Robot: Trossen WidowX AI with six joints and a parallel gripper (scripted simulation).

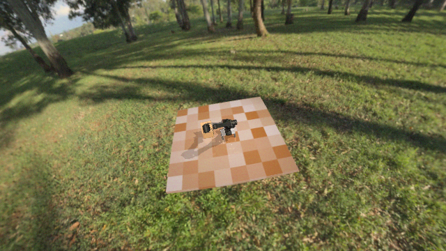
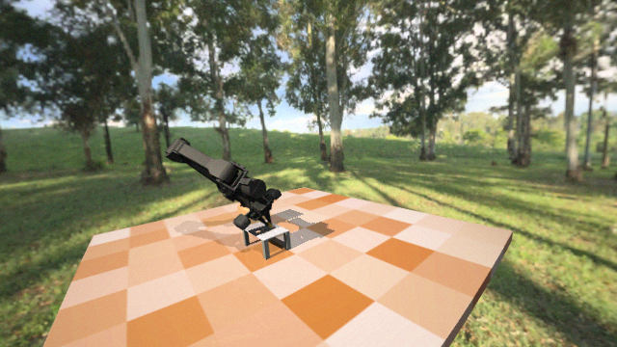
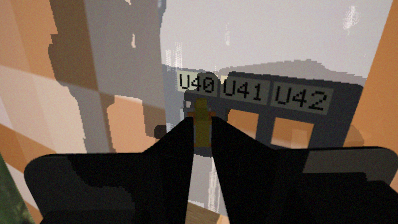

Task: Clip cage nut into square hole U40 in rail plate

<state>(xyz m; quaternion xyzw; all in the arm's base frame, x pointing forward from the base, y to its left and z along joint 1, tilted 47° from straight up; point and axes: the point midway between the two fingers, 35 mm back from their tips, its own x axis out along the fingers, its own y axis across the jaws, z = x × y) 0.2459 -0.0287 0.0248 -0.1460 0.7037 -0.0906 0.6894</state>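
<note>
Right now my gripper tip is 1 cm above the cage nut.
</note>
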